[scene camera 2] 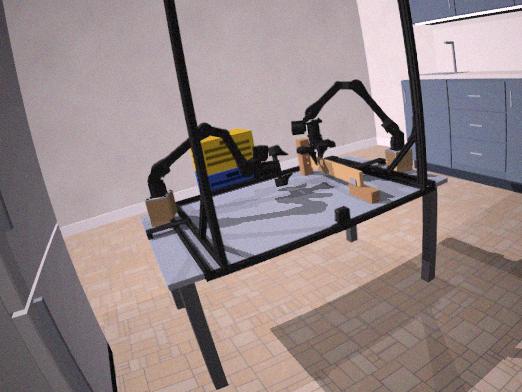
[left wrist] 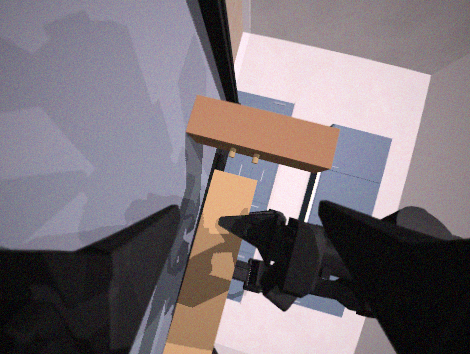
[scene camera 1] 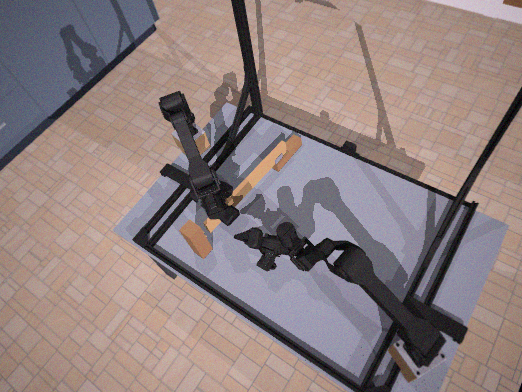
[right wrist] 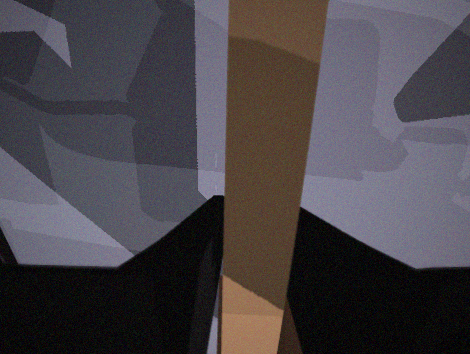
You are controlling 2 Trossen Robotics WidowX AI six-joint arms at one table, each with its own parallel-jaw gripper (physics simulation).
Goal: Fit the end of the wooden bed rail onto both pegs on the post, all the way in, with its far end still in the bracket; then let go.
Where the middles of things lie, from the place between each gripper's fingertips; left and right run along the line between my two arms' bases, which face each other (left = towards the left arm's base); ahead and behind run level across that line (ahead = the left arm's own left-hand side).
The wooden post point(left wrist: 308, 146) is 11 cm ahead of my left hand, 10 cm to the right of it and 1 cm below it. Also, from my left hand: wooden bed rail point(scene camera 1: 258, 173): 16 cm behind, 16 cm to the right, 2 cm below.
I see the wooden post 12 cm ahead of my right hand, 3 cm to the left of it and 2 cm above it. Also, from my right hand: wooden bed rail (15 cm behind, 2 cm to the right, 1 cm above).
